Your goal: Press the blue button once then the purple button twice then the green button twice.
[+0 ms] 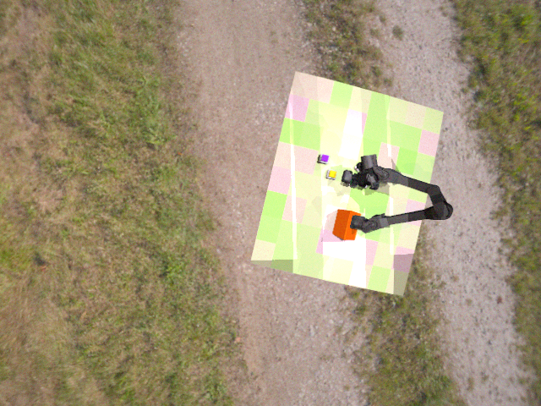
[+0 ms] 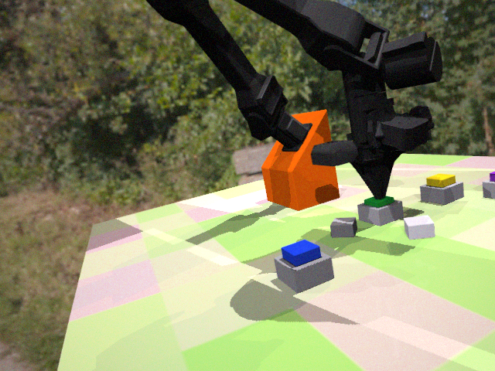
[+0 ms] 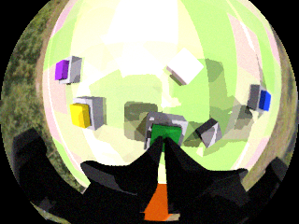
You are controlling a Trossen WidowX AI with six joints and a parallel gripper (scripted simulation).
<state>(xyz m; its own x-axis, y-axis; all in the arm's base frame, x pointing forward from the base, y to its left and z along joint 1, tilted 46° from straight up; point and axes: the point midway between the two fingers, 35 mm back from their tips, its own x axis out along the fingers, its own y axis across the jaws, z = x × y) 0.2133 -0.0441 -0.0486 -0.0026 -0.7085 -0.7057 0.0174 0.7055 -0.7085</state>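
The green button is 1 cm below my gripper tip. Also, from my gripper tip: purple button 18 cm to the left, 9 cm ahead; blue button 19 cm to the right, 8 cm ahead; yellow button 12 cm to the left, 1 cm ahead.
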